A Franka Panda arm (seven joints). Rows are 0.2 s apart.
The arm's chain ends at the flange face. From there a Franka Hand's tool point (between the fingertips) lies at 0.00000 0.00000 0.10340 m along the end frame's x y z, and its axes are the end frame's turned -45 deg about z.
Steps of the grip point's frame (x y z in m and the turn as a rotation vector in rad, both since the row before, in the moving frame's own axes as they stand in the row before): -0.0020 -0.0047 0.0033 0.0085 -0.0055 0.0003; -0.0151 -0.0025 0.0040 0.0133 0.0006 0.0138; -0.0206 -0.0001 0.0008 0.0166 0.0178 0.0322; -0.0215 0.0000 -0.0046 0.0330 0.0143 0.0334; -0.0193 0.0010 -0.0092 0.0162 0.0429 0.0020; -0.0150 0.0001 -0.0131 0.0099 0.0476 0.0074
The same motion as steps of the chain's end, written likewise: -0.0037 -0.0017 0.0033 0.0021 -0.0099 0.0003; -0.0115 0.0099 0.0040 0.0098 -0.0090 0.0138; -0.0148 0.0170 0.0008 0.0243 0.0008 0.0322; -0.0139 0.0187 -0.0045 0.0334 -0.0132 0.0334; -0.0149 0.0187 -0.0091 0.0418 0.0189 0.0020; -0.0133 0.0149 -0.0130 0.0407 0.0267 0.0074
